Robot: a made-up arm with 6 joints.
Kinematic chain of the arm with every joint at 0, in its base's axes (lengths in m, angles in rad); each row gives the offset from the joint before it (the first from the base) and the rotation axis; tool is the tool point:
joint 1: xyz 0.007 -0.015 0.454 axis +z
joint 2: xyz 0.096 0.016 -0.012 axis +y
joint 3: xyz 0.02 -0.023 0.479 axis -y
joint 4: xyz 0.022 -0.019 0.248 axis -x
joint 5: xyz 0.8 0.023 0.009 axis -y
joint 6: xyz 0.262 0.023 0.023 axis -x
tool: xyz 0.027 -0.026 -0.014
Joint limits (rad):
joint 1: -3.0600..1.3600
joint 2: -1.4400..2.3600
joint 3: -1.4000..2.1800
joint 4: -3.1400..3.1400
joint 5: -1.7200..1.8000
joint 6: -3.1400..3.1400
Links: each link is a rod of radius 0.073 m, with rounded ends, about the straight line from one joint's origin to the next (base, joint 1, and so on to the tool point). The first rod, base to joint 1, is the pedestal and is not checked.
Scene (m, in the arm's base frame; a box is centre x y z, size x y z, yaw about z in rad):
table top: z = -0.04
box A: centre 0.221 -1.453 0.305 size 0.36 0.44 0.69 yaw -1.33
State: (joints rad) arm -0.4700 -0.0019 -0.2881 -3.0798 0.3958 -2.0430
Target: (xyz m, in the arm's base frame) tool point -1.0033 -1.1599 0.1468
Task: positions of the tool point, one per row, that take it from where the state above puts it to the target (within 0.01 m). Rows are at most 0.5 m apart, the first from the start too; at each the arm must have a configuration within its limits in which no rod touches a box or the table.
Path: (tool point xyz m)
1: 0.8773 -0.9257 0.7992
2: 0.6516 -1.1633 0.8584
3: 0.3592 -1.3372 0.9130
4: 0.0197 -1.4285 0.9627
5: -0.3380 -1.4810 0.7016
6: -0.6999 -1.3882 0.4256
7: -1.0033 -1.1599 0.1468

